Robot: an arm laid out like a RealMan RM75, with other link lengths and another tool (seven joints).
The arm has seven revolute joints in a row. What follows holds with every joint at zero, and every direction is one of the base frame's. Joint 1 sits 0.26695 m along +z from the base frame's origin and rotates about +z. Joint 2 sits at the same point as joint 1 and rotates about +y. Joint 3 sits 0.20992 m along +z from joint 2 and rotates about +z. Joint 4 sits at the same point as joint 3 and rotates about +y. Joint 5 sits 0.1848 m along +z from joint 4 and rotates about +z. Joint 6 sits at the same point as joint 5 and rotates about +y. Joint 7 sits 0.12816 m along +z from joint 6 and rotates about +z. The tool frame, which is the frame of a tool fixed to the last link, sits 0.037 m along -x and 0.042 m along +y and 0.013 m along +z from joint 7; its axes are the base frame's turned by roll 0.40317, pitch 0 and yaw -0.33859 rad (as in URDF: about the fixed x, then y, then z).
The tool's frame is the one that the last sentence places.
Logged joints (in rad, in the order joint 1, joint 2, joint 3, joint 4, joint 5, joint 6, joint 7), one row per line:
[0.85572, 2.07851, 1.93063, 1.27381, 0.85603, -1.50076, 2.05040]
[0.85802, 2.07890, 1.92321, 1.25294, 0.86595, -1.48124, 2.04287]
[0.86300, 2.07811, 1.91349, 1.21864, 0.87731, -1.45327, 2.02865]
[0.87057, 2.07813, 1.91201, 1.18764, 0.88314, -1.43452, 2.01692]
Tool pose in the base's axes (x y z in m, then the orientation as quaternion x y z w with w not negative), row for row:
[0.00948, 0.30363, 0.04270, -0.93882, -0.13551, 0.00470, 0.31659]
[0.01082, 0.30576, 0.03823, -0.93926, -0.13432, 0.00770, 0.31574]
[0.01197, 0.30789, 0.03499, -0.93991, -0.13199, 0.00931, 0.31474]
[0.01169, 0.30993, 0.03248, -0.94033, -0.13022, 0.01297, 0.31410]
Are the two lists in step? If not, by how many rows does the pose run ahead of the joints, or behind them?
The pose runs 1 row ahead of the joints: the pose in row i belongs to the joints in row i + 1.
